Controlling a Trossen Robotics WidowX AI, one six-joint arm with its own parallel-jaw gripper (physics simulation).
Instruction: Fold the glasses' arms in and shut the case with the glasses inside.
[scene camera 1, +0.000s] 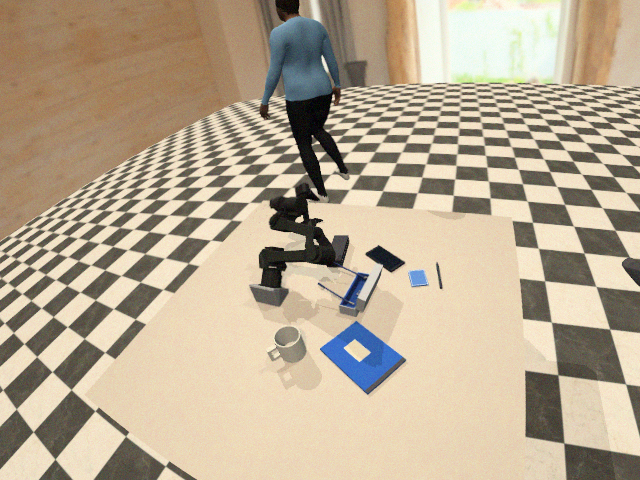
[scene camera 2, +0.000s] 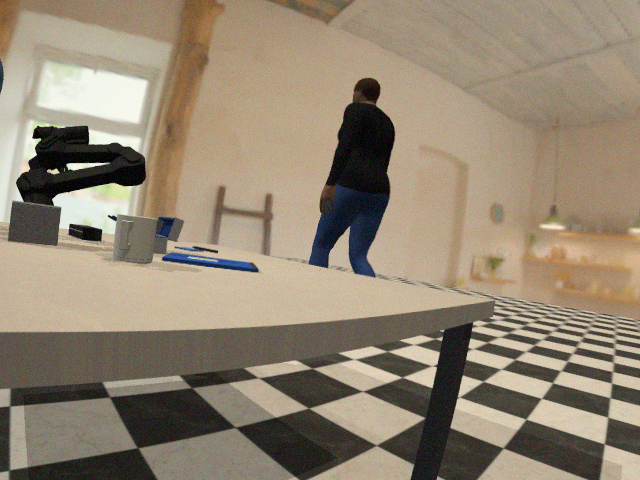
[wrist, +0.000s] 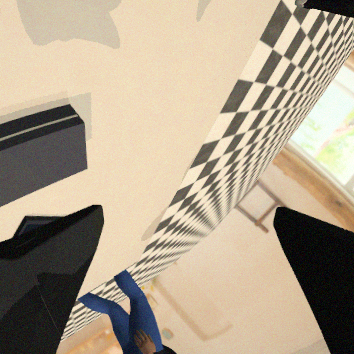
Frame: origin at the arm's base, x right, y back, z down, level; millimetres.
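Where they show: gripper, fingertip midpoint: (scene camera 1: 320, 210) (wrist: 190, 215); arm's base at its link origin: (scene camera 1: 270, 286) (scene camera 2: 35, 221).
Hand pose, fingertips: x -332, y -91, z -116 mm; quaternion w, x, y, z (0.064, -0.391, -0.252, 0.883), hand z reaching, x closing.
Note:
Each offset is from my fingertips to the top centre of the thing. "*": to the spot under its first point.
The glasses case @(* dx +363, dy -215, dz +135 mm) (scene camera 1: 349, 310) (scene camera 2: 160, 244) stands open on the table, its grey lid @(dx +284, dy -264, dz +65 mm) (scene camera 1: 370, 285) (scene camera 2: 177, 230) tilted up on the right in scene camera 1. The blue glasses (scene camera 1: 330, 291) lie in its blue-lined tray with both thin arms unfolded, sticking out over the left edge. Their frame is too small to make out clearly. My gripper (scene camera 1: 316, 208) (wrist: 190, 215) is open and empty, raised above the far side of the table, behind and left of the case, apart from it. In the wrist view its fingers stand wide apart; the case and glasses do not show there.
A dark box @(dx +65, dy -72, dz +127 mm) (scene camera 1: 340, 248) (scene camera 2: 85, 232) (wrist: 40, 160) lies behind the case. A dark phone @(dx +68, dy -262, dz +154 mm) (scene camera 1: 385, 257), blue pad @(dx +155, dy -403, dz +157 mm) (scene camera 1: 418, 277) and pen @(dx +126, dy -475, dz +152 mm) (scene camera 1: 439, 275) lie right of it. A grey mug @(* dx +570, dy -116, dz +77 mm) (scene camera 1: 290, 345) (scene camera 2: 134, 240) and blue book @(dx +503, dy -295, dz +154 mm) (scene camera 1: 369, 369) (scene camera 2: 227, 263) are nearer. A person (scene camera 1: 305, 62) walks behind the table.

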